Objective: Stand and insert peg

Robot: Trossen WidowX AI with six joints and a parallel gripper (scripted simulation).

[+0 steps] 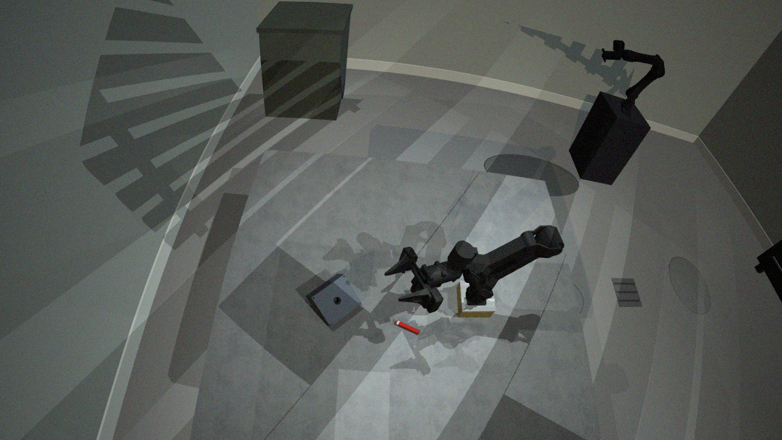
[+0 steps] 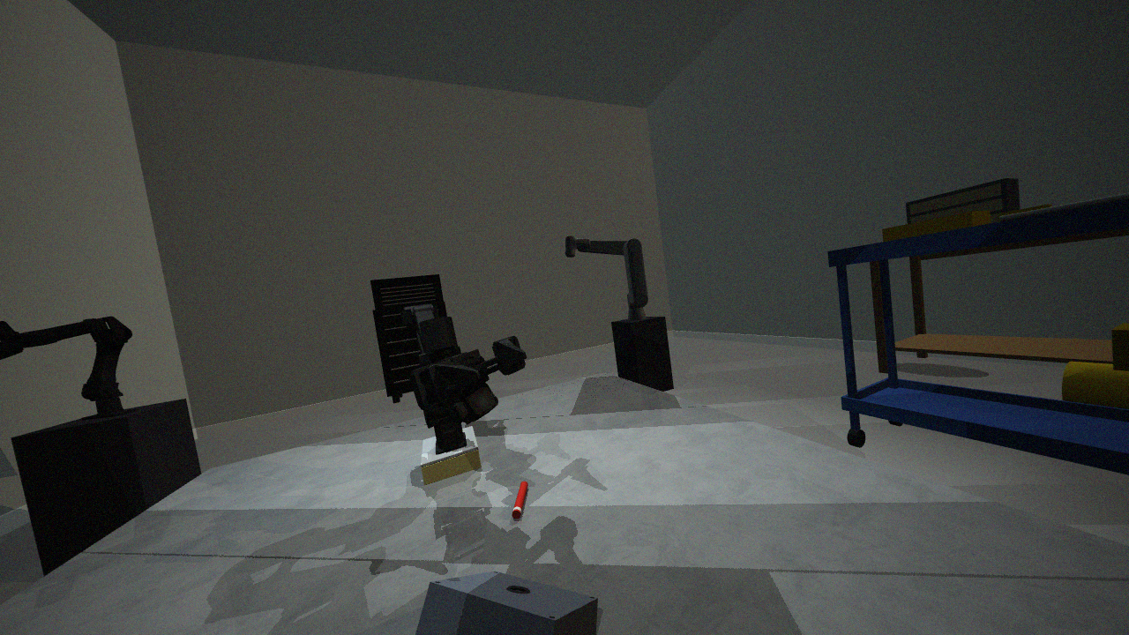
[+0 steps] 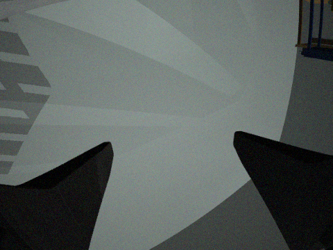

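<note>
The red peg lies 70 mm behind my gripper tip and 250 mm below it. From my gripper tip the other things lie so: sloped panel: 150 mm ahead, 50 mm to the right, 220 mm below.
</note>
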